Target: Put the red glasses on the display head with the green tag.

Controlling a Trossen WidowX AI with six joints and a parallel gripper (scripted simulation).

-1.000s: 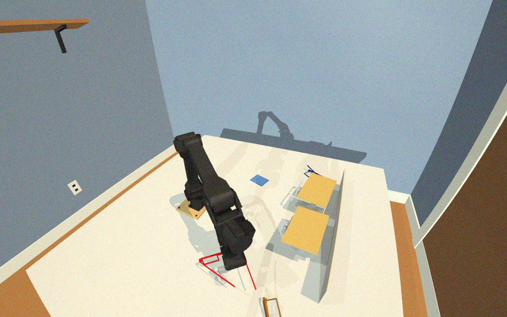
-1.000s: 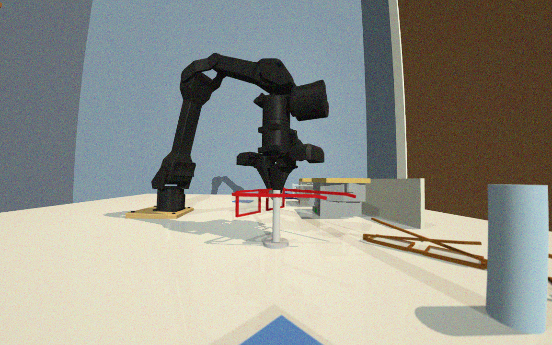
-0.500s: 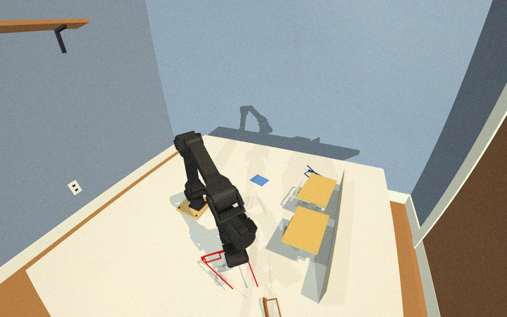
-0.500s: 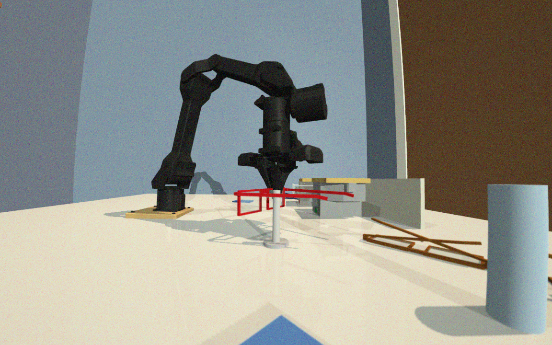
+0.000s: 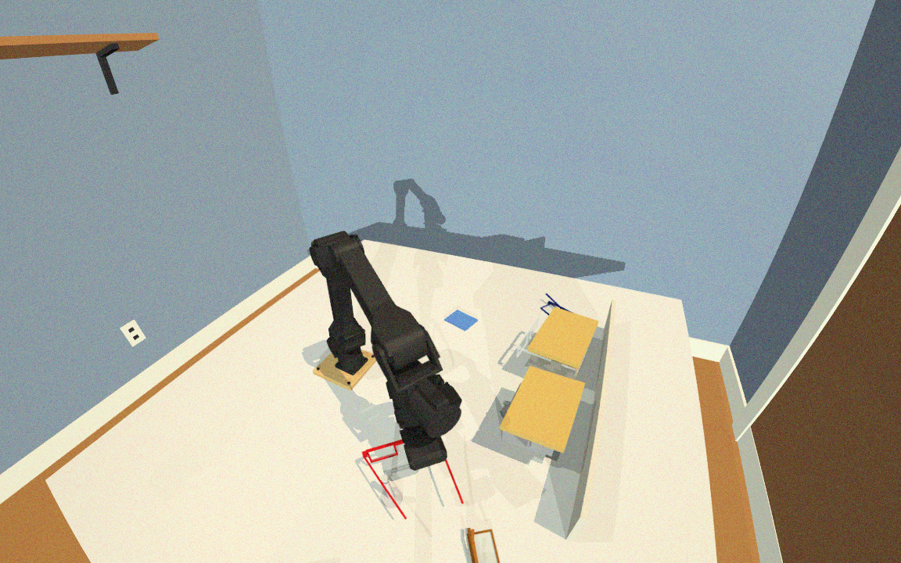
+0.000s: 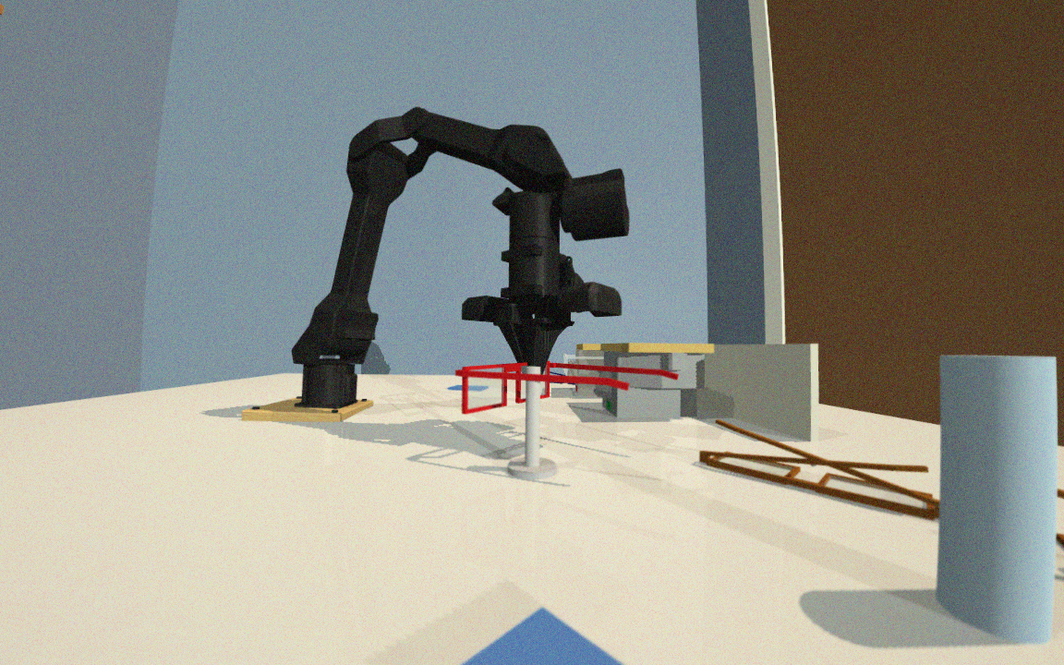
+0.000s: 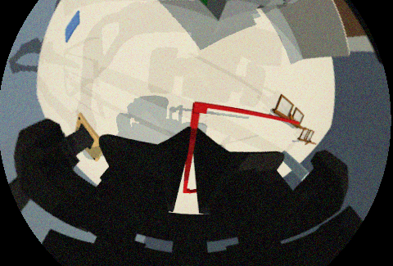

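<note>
Right now my gripper tip is 10 mm past the white stand post, 100 mm to the left of it and 40 mm above it. Round my gripper tip: pale blue cylinder 160 mm ahead, 270 mm to the right, 10 mm below; thin grey wall 300 mm ahead, 260 mm to the left, 10 mm below; display head 170 mm ahead, 150 mm to the left.
</note>
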